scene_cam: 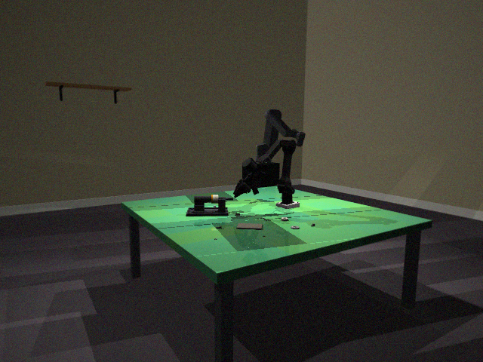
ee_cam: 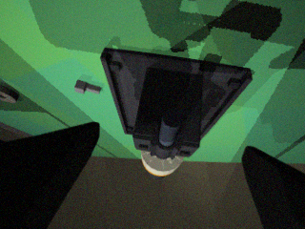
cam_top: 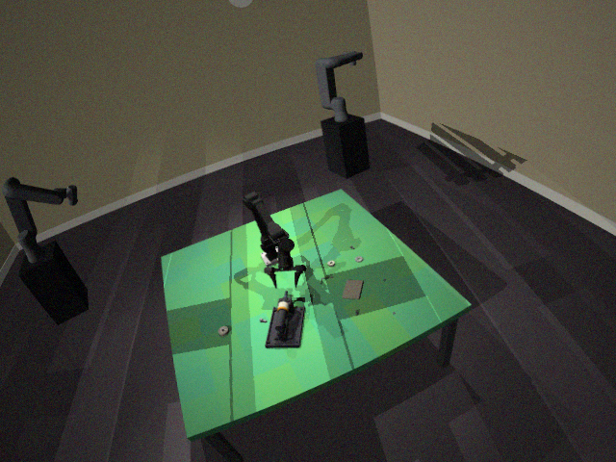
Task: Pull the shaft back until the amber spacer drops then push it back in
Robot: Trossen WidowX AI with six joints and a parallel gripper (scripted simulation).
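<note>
Right now the shaft is 6 cm ahead of my gripper tip, 5 cm to the right of it and 2 cm below it. Round my gripper tip: white spacer 7 cm ahead, 6 cm to the right, 2 cm below; amber spacer 10 cm ahead, 8 cm to the right, 2 cm below; dark two-part piece 16 cm to the right, 9 cm below, 2 cm ahead.
</note>
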